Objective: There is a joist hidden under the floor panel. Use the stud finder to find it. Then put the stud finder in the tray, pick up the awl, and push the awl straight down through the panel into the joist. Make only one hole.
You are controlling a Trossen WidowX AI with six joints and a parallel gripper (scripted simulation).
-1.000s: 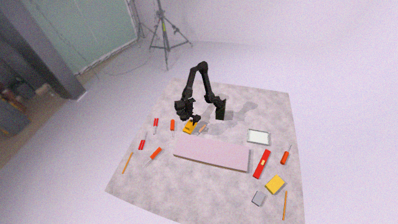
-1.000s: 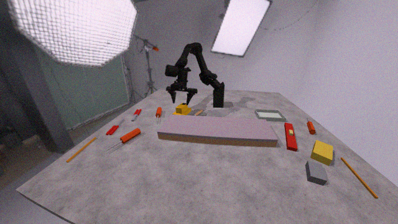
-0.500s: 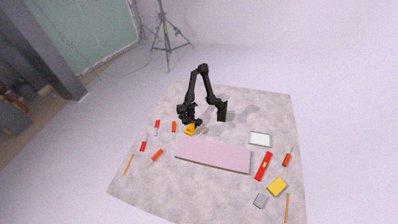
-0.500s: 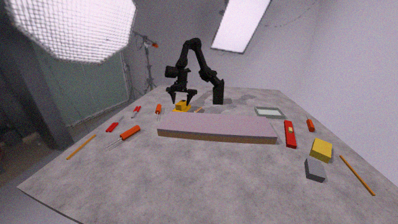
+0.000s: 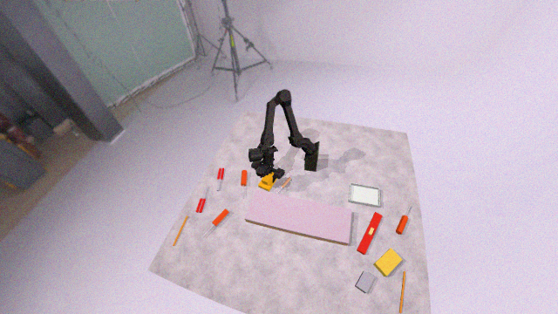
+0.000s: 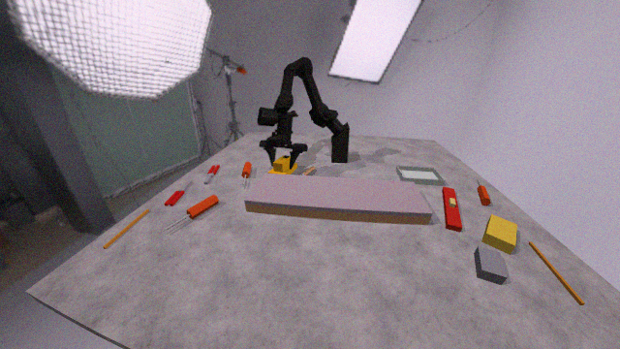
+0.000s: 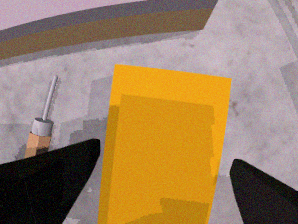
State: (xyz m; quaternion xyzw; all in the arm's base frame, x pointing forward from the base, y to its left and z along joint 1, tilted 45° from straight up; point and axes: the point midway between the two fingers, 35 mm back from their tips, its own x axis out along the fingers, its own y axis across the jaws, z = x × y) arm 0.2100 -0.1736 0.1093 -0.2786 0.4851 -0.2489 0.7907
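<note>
My gripper tip is now 9 cm to the right of the awl and 2 cm above it. Round my gripper tip: white tray: 9 cm behind, 55 cm to the left, 1 cm below; stud finder: 2 cm behind, 2 cm above; red level: 12 cm ahead, 60 cm to the left, 1 cm below.
</note>
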